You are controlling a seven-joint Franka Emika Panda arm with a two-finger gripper.
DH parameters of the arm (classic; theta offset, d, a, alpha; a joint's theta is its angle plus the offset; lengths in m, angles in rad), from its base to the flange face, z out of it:
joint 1: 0 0.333 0 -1.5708
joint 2: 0 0 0 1.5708
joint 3: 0 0.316 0.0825 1.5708
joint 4: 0 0 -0.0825 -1.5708
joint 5: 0 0.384 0 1.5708
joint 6: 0 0 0.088 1.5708
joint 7: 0 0.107 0 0
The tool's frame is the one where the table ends.
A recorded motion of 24 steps. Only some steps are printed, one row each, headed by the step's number.
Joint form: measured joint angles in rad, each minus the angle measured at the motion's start. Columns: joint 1, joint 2, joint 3, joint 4, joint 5, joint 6, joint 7.
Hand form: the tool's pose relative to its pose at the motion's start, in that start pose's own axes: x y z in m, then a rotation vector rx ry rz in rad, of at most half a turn. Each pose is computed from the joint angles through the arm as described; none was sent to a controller.
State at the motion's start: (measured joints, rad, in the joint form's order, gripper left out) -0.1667 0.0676 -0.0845 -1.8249 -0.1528 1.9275 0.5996
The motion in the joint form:
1: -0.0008 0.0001 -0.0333 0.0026 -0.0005 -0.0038 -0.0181
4: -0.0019 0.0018 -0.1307 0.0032 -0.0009 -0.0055 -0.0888
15: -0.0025 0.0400 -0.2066 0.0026 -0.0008 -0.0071 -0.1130
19: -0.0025 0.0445 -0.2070 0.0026 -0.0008 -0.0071 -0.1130
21: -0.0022 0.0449 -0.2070 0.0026 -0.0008 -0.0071 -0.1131
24: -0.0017 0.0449 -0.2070 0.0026 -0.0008 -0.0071 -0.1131
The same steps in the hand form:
1: 0.0096 0.0171 0.0019 -0.0068 -0.0031 0.0156
4: 0.0337 0.0675 0.0101 -0.0244 -0.0128 0.0416
15: 0.0510 0.1026 0.0372 -0.0609 -0.0503 0.0866
19: 0.0513 0.1022 0.0397 -0.0637 -0.0538 0.0862
21: 0.0513 0.1020 0.0399 -0.0639 -0.0541 0.0858
24: 0.0512 0.1017 0.0399 -0.0639 -0.0540 0.0853

